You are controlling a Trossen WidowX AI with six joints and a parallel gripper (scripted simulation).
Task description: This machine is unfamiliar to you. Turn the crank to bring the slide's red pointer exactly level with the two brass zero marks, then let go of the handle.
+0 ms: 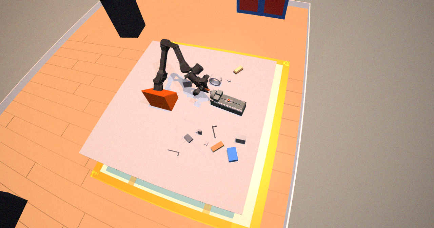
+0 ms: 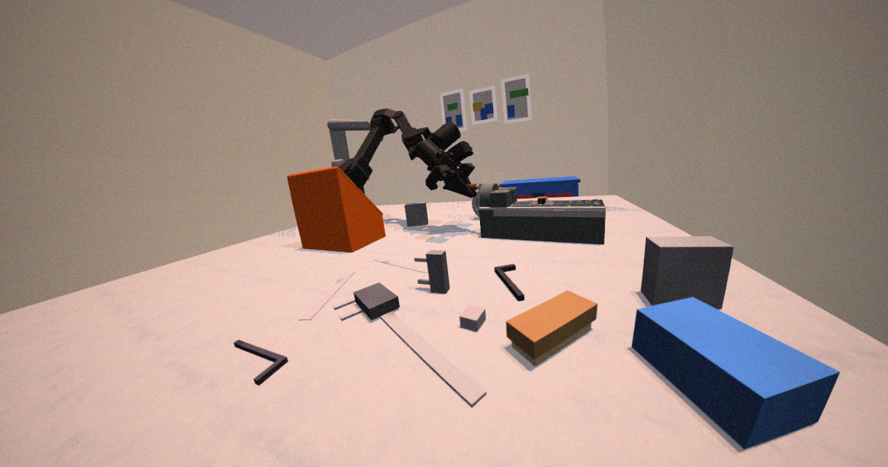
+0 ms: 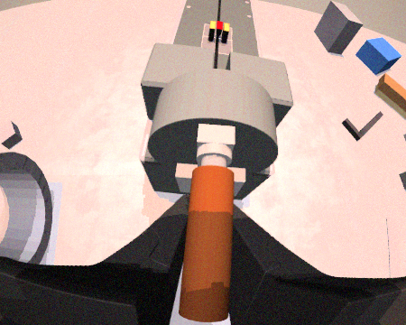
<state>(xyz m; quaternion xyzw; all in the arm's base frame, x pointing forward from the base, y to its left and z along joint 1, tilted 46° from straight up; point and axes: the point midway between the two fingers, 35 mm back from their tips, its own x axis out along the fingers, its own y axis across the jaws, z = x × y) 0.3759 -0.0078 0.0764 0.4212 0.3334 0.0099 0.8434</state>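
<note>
The crank handle lies 20 mm behind my gripper tip and 20 mm above it. Round my gripper tip: red pointer: 160 mm ahead, 50 mm to the right, 10 mm below; blue block: 240 mm ahead, 440 mm to the right, 80 mm below.
</note>
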